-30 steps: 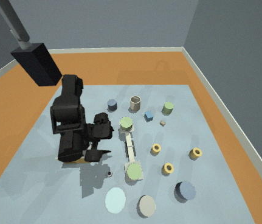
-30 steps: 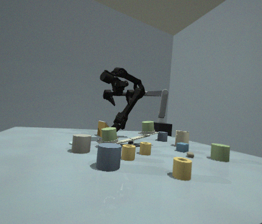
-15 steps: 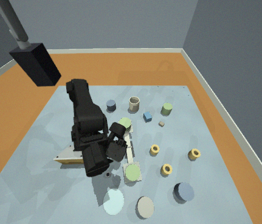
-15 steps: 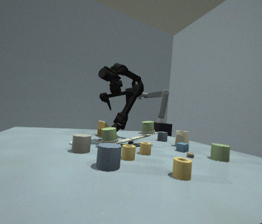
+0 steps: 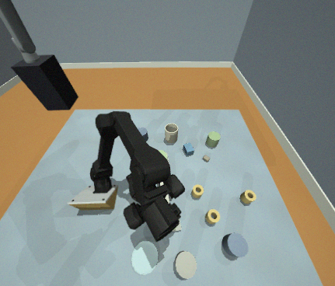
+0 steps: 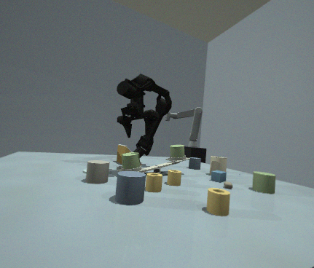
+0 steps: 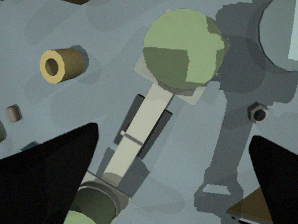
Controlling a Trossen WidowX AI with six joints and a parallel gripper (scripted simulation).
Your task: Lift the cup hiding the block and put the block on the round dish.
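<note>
Now: gripper tip 30 mm short of the grey block, 30 mm to the left of it and 120 mm above it. Round my gripper tip: pale round dish: 70 mm behind, 150 mm to the right, 160 mm below; then blue cube: 150 mm ahead, 340 mm to the left, 140 mm below; then brown lump: 250 mm ahead, 280 mm to the left, 150 mm below.
</note>
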